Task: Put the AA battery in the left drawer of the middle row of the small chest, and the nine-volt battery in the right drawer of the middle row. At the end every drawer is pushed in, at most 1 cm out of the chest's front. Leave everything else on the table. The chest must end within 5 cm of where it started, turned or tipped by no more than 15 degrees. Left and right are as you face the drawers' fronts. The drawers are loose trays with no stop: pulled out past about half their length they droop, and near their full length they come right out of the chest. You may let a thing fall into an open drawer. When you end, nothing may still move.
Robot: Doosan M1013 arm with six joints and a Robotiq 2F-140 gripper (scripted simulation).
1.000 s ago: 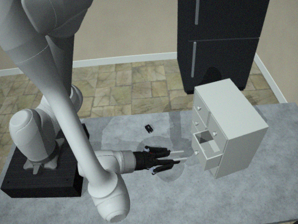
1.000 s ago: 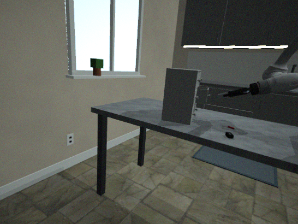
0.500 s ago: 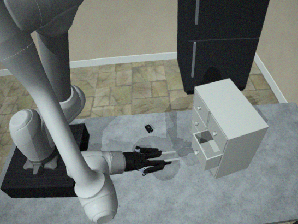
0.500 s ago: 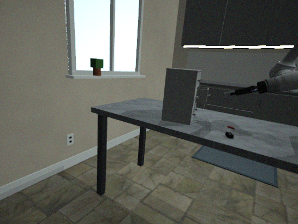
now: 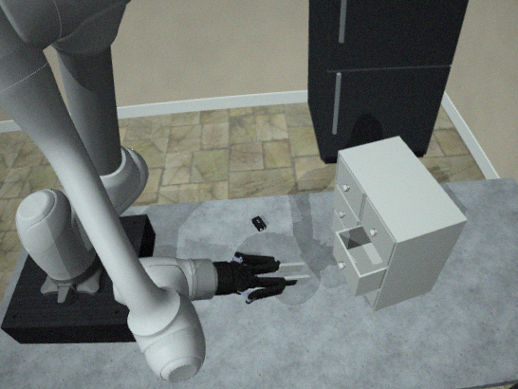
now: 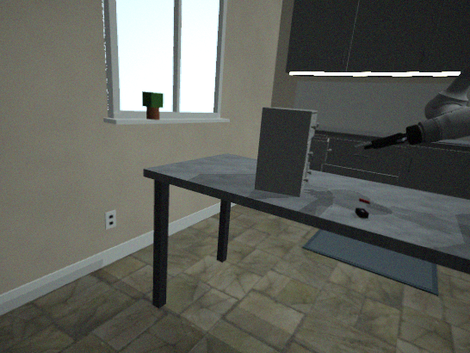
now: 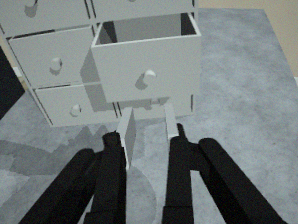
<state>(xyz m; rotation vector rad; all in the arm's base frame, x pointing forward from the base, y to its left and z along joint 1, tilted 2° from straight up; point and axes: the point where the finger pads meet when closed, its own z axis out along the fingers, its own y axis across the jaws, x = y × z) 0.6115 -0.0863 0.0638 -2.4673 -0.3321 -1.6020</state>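
My hand is 9 cm past the black nine-volt battery, 30 cm to the right of it and 18 cm above it.
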